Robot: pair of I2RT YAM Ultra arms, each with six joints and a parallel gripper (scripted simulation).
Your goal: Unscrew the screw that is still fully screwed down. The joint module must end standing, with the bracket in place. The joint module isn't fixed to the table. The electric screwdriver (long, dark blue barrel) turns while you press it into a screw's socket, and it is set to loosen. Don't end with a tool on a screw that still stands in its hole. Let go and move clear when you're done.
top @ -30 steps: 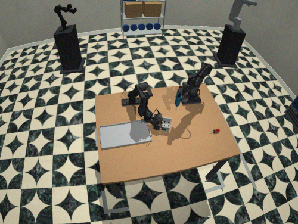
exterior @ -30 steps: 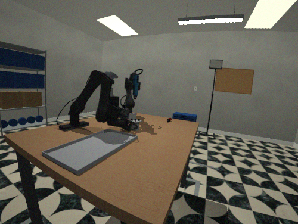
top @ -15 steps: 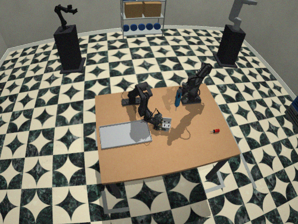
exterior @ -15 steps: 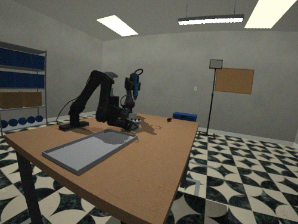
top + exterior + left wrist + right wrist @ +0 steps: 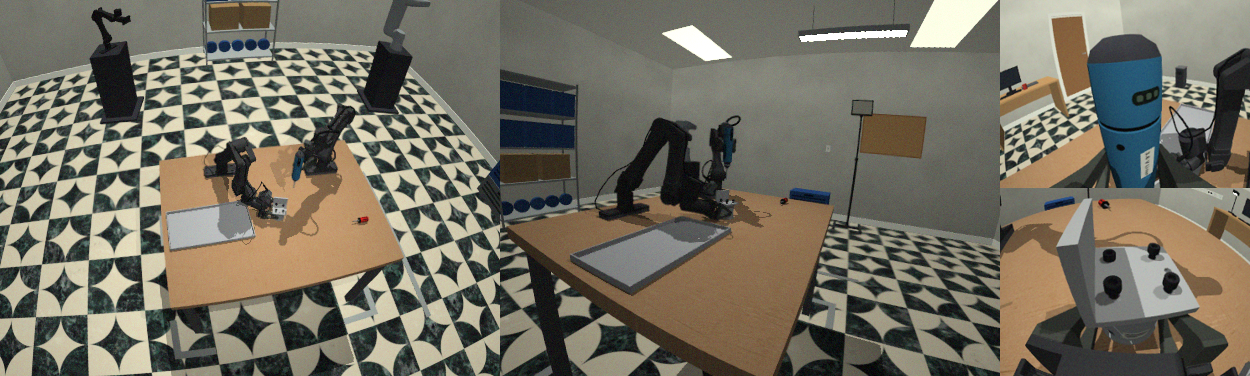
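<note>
My right gripper is now 1 cm past the screw, 2 cm to the right of it and 4 cm below it. Round my right hand: red-handled screwdriver: 6 cm ahead, 45 cm to the left, 1 cm below; then grey l-shaped bracket: 5 cm above; then grey tray: 4 cm ahead, 35 cm to the right, 2 cm below.
</note>
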